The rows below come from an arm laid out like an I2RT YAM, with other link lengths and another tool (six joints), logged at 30 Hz.
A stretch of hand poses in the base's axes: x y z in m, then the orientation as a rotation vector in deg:
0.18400 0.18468 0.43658 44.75 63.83 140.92
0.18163 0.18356 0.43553 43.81 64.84 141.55
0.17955 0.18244 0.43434 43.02 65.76 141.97
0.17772 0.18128 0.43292 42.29 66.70 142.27
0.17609 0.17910 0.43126 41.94 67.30 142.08
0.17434 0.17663 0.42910 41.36 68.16 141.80
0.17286 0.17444 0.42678 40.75 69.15 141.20
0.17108 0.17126 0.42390 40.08 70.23 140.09
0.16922 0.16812 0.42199 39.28 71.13 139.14
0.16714 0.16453 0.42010 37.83 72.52 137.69
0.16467 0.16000 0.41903 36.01 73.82 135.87
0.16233 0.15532 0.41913 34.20 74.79 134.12
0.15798 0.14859 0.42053 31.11 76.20 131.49
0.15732 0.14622 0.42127 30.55 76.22 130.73
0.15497 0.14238 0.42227 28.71 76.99 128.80
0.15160 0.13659 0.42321 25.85 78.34 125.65
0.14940 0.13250 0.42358 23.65 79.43 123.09
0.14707 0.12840 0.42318 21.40 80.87 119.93
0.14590 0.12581 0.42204 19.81 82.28 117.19
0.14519 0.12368 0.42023 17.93 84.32 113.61
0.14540 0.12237 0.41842 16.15 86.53 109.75
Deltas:
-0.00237 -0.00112 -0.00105 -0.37 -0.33 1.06
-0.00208 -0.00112 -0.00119 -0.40 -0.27 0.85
-0.00183 -0.00116 -0.00142 -0.45 -0.23 0.76
-0.00163 -0.00218 -0.00166 -0.45 -0.12 0.18
-0.00175 -0.00247 -0.00216 -0.67 -0.22 0.26
-0.00148 -0.00219 -0.00232 -0.89 -0.25 0.09
-0.00178 -0.00318 -0.00288 -1.20 -0.35 -0.25
-0.00186 -0.00314 -0.00191 -1.05 -0.46 -0.19
-0.00208 -0.00359 -0.00189 -1.66 -0.85 -0.23
-0.00247 -0.00453 -0.00107 -1.87 -1.19 -0.48
-0.00234 -0.00468 0.00010 -1.68 -1.26 -0.56
-0.00435 -0.00673 0.00140 -2.58 -2.16 -0.73
-0.00066 -0.00237 0.00074 -0.49 -0.53 -0.45
-0.00235 -0.00384 0.00100 -1.70 -1.37 -0.69
-0.00337 -0.00579 0.00094 -2.83 -2.10 -1.05
-0.00220 -0.00409 0.00037 -2.30 -1.61 -0.83
-0.00233 -0.00410 -0.00040 -2.82 -1.61 -1.04
-0.00117 -0.00259 -0.00114 -2.47 -1.06 -0.88
-0.00071 -0.00213 -0.00181 -3.32 -1.13 -1.06
0.00021 -0.00131 -0.00181 -3.56 -0.99 -1.14

